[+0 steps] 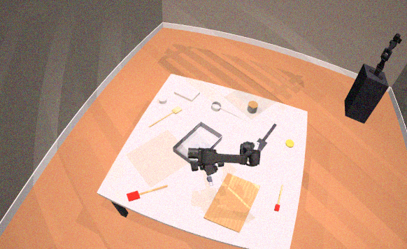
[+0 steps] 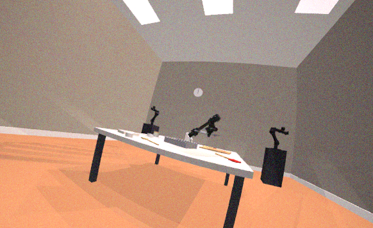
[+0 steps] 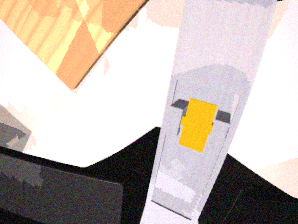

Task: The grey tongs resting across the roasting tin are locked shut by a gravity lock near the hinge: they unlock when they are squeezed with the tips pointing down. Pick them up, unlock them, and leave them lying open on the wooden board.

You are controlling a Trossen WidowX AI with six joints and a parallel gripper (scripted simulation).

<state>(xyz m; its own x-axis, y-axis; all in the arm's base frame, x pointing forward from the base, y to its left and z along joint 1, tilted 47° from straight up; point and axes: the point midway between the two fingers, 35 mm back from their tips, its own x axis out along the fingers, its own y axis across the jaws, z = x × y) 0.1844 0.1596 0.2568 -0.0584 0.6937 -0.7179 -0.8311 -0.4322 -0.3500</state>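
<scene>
Right now my gripper tip is 22 cm past the wooden board, 14 cm above it and 7 cm to the right of it. The rest, counted from my gripper tip: red spatula 32 cm ahead, 26 cm to the left, 14 cm below; then grey roasting tin 24 cm to the right, 16 cm ahead, 12 cm below; then yellow lock piece 4 cm above, 2 cm to the left, 1 cm behind.
</scene>
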